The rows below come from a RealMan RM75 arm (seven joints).
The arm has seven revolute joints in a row. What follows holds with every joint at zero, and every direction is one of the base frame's.
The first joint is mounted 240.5 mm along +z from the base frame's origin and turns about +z.
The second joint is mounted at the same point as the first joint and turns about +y.
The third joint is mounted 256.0 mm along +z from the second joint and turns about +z.
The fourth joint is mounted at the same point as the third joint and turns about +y.
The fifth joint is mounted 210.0 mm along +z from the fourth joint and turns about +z.
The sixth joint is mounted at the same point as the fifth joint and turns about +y.
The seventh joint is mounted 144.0 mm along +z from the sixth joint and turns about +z.
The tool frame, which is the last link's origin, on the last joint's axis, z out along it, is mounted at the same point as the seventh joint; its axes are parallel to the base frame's.
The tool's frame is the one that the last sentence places.
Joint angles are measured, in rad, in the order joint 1, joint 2, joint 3, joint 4, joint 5, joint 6, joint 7. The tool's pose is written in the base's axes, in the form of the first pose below.
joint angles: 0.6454, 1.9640, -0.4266, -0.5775, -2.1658, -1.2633, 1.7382
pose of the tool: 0.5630 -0.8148 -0.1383 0.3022; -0.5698 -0.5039 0.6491 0.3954; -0.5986 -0.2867 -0.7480 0.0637; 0 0 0 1
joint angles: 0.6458, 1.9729, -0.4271, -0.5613, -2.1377, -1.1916, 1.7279
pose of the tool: 0.5453 -0.8305 -0.1132 0.3064; -0.5575 -0.4602 0.6910 0.4007; -0.6260 -0.3137 -0.7140 0.0615; 0 0 0 1
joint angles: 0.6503, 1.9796, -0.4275, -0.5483, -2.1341, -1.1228, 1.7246
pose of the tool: 0.5371 -0.8403 -0.0735 0.3113; -0.5553 -0.4178 0.7191 0.4054; -0.6350 -0.3454 -0.6910 0.0594; 0 0 0 1
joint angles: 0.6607, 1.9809, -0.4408, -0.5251, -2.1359, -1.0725, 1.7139
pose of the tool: 0.5452 -0.8371 -0.0450 0.3129; -0.5593 -0.4032 0.7243 0.4094; -0.6245 -0.3697 -0.6880 0.0542; 0 0 0 1
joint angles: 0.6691, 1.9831, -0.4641, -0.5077, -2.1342, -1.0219, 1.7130
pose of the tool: 0.5516 -0.8340 -0.0152 0.3140; -0.5658 -0.3875 0.7278 0.4131; -0.6128 -0.3929 -0.6856 0.0493; 0 0 0 1
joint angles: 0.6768, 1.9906, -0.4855, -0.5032, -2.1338, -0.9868, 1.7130
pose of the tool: 0.5619 -0.8272 0.0027 0.3125; -0.5680 -0.3834 0.7282 0.4162; -0.6014 -0.4107 -0.6853 0.0443; 0 0 0 1
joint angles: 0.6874, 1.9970, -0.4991, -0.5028, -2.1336, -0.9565, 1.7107
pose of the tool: 0.5743 -0.8185 0.0150 0.3095; -0.5632 -0.3818 0.7328 0.4205; -0.5941 -0.4293 -0.6803 0.0415; 0 0 0 1
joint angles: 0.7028, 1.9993, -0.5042, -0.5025, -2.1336, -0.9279, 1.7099
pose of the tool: 0.5854 -0.8104 0.0236 0.3053; -0.5530 -0.3778 0.7426 0.4267; -0.5929 -0.4477 -0.6693 0.0418; 0 0 0 1
